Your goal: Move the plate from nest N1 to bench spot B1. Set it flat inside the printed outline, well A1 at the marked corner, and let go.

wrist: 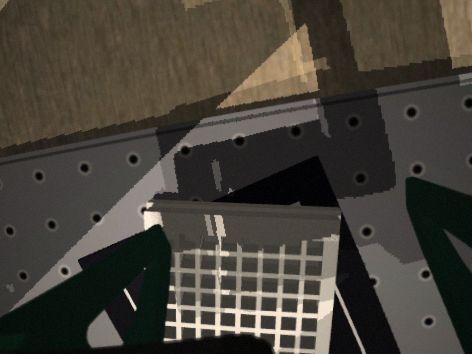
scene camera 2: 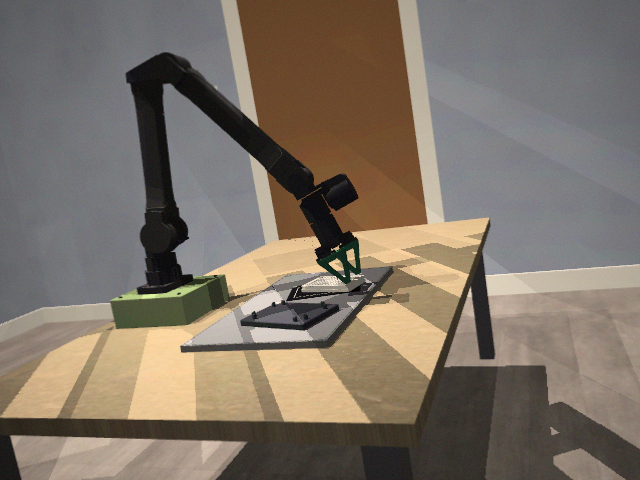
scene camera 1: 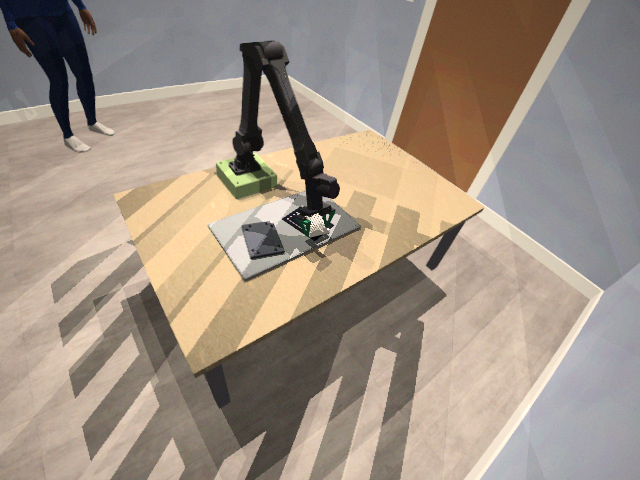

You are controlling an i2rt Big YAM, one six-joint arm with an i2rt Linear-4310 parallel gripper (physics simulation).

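Frame: origin at the arm's base, x down, y left, z ahead, level; metres.
Where they show: gripper, between the fingertips: (wrist: 280, 215) (scene camera 2: 353, 278) (scene camera 1: 317, 231); arm's base, origin of its link: (scene camera 2: 166, 287) (scene camera 1: 244, 167).
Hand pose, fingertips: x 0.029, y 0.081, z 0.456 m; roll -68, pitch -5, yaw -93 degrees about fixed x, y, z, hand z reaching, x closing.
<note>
Things, the pixels of their top centre, and the offset from my fingertips. "*": a spot on its surface instead. Level surfaces: height alone.
- white well plate, centre of its top: (wrist: 237, 347) (scene camera 2: 332, 280) (scene camera 1: 313, 221) dx +0.010, dy +0.026, dz -0.063 m
- white printed outline, a spot on its surface: (wrist: 349, 317) * dx +0.024, dy -0.027, dz -0.061 m
- dark nest, centre of its top: (scene camera 2: 288, 307) (scene camera 1: 262, 235) dx +0.004, dy -0.190, dz -0.077 m
- wooden table, height of its surface: dx +0.039 m
The white well plate (scene camera 1: 316, 225) (scene camera 2: 321, 283) (wrist: 326, 280) lies on the black pad (scene camera 1: 292, 219) (wrist: 300, 177) of the bench spot. It is turned askew to the white printed outline (wrist: 349, 317), which shows in part beside it. My gripper (scene camera 1: 317, 230) (scene camera 2: 352, 277) (wrist: 280, 215) is open and low over the plate's end. In the wrist view its left green finger overlaps the plate's left edge and its right finger stands well off the right side. I cannot tell whether the left finger touches. The plate's near end and well A1 cannot be made out.
A dark nest (scene camera 1: 263, 239) (scene camera 2: 289, 315) with small pegs and no plate sits beside the pad on the grey perforated board (scene camera 1: 225, 234) (scene camera 2: 206, 339) (wrist: 52, 200). The green arm base (scene camera 1: 248, 180) (scene camera 2: 149, 311) stands behind the board on the wooden table (scene camera 1: 170, 289) (scene camera 2: 227, 382).
</note>
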